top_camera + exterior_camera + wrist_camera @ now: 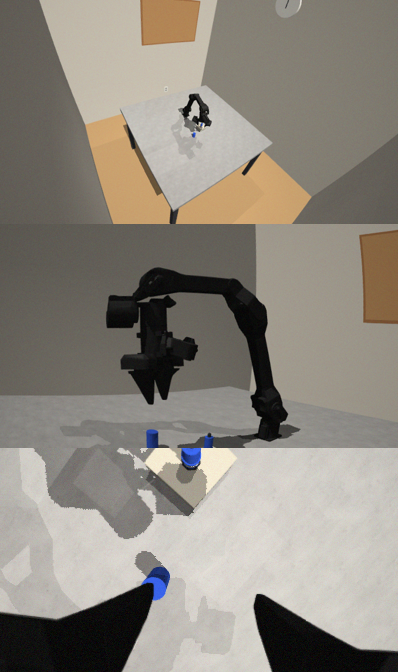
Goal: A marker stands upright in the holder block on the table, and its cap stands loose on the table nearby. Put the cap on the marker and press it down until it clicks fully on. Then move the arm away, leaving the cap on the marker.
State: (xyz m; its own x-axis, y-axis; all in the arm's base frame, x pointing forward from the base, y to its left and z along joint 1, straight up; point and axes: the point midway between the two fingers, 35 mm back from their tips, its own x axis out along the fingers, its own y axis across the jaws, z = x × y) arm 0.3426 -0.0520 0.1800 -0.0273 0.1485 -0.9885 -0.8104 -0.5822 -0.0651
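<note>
Right now the blue cap is 20 mm behind my gripper tip, 60 mm to the right of it and 120 mm below it.
</note>
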